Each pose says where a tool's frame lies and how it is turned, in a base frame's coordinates. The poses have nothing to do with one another.
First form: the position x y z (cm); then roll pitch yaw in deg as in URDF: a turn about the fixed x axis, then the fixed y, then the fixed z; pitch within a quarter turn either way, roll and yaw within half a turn.
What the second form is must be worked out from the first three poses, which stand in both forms.
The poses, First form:
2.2, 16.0, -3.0, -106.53, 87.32, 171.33
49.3, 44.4, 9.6, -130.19, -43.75, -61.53
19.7, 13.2, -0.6, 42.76, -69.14, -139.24
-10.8, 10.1, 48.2, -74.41, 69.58, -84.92
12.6, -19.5, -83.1, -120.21, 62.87, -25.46
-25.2, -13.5, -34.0, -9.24, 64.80, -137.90
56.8, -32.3, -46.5, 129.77, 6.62, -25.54
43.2, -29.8, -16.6, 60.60, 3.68, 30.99
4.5, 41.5, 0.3, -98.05, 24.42, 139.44
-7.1, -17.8, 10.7, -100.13, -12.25, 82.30
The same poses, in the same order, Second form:
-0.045, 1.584, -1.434, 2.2, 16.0, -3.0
-2.468, 2.056, -0.032, 49.3, 44.4, 9.6
2.888, 1.306, 1.492, 19.7, 13.2, -0.6
-0.344, 1.477, -0.167, -10.8, 10.1, 48.2
-0.417, 1.802, 1.605, 12.6, -19.5, -83.1
-0.075, 1.137, -2.229, -25.2, -13.5, -34.0
1.421, 2.259, -2.112, 56.8, -32.3, -46.5
1.497, 1.059, -0.994, 43.2, -29.8, -16.6
-1.141, 1.699, -2.220, 4.5, 41.5, 0.3
-1.788, 1.744, 2.969, -7.1, -17.8, 10.7

